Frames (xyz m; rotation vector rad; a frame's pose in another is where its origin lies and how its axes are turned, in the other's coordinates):
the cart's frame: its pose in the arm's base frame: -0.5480 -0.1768 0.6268 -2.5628 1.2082 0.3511
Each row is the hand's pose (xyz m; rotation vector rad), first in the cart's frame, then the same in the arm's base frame.
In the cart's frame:
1: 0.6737 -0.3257 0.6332 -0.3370 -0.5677 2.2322
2: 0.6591 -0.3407 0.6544 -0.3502 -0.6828 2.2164
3: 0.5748 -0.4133 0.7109 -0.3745 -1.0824 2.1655
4: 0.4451 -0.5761 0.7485 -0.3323 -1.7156 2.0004
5: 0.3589 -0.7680 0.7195 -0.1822 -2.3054 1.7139
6: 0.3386 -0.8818 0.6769 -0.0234 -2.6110 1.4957
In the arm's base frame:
1: 0.0619 -0.2314 -0.1387 -0.0765 -2.7000 -1.2858
2: 0.0625 -0.2044 -0.1512 -0.1013 -2.6665 -1.4151
3: 0.0614 -0.0803 -0.1644 -0.2413 -2.5155 -1.8446
4: 0.1042 0.1241 -0.1311 0.4483 1.9091 2.1920
5: 0.2031 0.2917 -0.0460 0.6028 1.2652 2.2965
6: 0.2833 0.3602 0.0177 0.6705 0.9103 2.2545

